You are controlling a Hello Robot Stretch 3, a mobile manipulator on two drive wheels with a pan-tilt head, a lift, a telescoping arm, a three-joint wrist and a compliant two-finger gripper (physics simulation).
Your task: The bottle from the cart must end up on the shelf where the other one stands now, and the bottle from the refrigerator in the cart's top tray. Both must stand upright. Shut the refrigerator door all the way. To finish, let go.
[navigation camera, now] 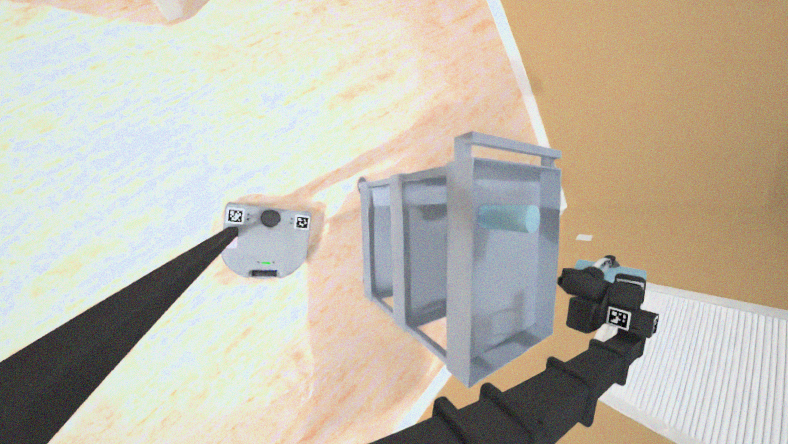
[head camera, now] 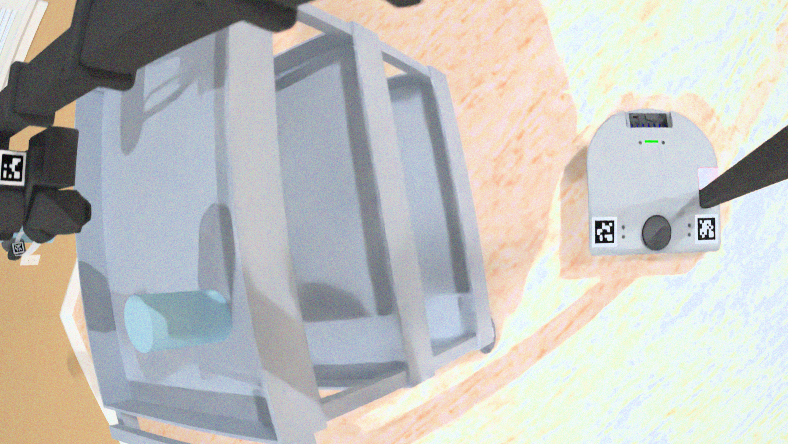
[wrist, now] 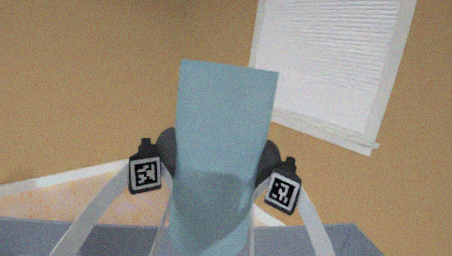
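Where they show: gripper, fingertip midpoint: (navigation camera: 609, 277); robot's base, origin of the base link: (navigation camera: 270, 217) (head camera: 654, 231).
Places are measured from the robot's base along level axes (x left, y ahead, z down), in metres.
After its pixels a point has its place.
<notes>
My gripper (head camera: 24, 241) (navigation camera: 609, 267) @(x -0.796, y -0.024, z -1.041 m) (wrist: 218, 151) @(x -0.796, y -0.024, z -1.041 m) is shut on a light-blue bottle (head camera: 45, 238) (navigation camera: 634, 272) @(x -0.763, y 0.003, z -1.096 m) (wrist: 225, 110), which is upright between both fingertips in the wrist view. In the head and navigation views the wrist mostly hides this bottle. It is held higher than the cart's top tray (head camera: 159, 193) @(x -0.684, y -0.065, z -0.794 m) (navigation camera: 499, 275) @(x -0.662, y -0.079, z -0.794 m) (wrist: 295, 239), whose rim shows low in the wrist view. A second light-blue bottle (head camera: 181, 321) @(x -0.519, y 0.099, z -0.887 m) (navigation camera: 508, 218) @(x -0.519, y 0.098, z -0.892 m) stands upright in that tray, near one end. The shelf and the refrigerator do not show in these views.
The grey-blue cart (head camera: 253, 143) @(x -0.449, y -0.103, z -0.821 m) (navigation camera: 460, 264) @(x -0.438, y -0.036, z -0.825 m) has lower trays beneath the top one. The robot's base (head camera: 650, 176) @(x -0.011, y -0.115, z -0.159 m) (navigation camera: 267, 242) @(x 0.002, y -0.101, z -0.160 m) is beside it. Behind the cart is a tan wall (head camera: 38, 341) @(x -2.729, y 0.573, z -0.304 m) (navigation camera: 661, 110) @(x -2.240, y 1.060, z -0.885 m) (wrist: 90, 75) with a window (navigation camera: 711, 358) @(x -1.937, y -0.441, z -1.230 m) (wrist: 325, 65).
</notes>
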